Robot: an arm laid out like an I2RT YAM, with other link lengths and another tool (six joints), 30 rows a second.
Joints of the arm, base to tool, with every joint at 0 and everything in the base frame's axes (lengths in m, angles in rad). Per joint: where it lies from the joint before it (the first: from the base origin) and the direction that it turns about. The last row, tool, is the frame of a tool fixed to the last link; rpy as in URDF.
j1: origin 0 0 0.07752 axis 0 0 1
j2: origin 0.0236 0.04 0.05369 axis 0 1 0
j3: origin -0.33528 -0.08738 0 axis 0 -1 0
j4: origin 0.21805 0.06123 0.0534 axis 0 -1 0
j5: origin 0.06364 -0.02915 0.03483 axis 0 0 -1
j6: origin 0.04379 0 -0.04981 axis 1 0 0
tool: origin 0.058 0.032 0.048 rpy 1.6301 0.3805 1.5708
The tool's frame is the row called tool.
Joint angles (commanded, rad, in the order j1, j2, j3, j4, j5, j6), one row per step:
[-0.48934 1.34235 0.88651 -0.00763 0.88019 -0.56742]
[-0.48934 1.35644 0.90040 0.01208 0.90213 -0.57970]
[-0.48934 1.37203 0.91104 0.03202 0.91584 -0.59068]
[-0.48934 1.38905 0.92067 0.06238 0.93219 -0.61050]
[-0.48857 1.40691 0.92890 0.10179 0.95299 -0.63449]
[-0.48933 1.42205 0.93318 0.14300 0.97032 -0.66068]
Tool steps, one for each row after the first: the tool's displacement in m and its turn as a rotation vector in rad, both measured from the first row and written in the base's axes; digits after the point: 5 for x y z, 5 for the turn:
[0.00333 -0.00419 0.00378 -0.01929 -0.00101 -0.01634]
[0.00730 -0.00775 0.00577 -0.03278 -0.00101 -0.02590]
[0.01175 -0.01176 0.00803 -0.05166 0.00084 -0.03596]
[0.01638 -0.01604 0.01067 -0.07505 0.00145 -0.04904]
[0.02003 -0.01998 0.01271 -0.09702 0.00298 -0.06067]

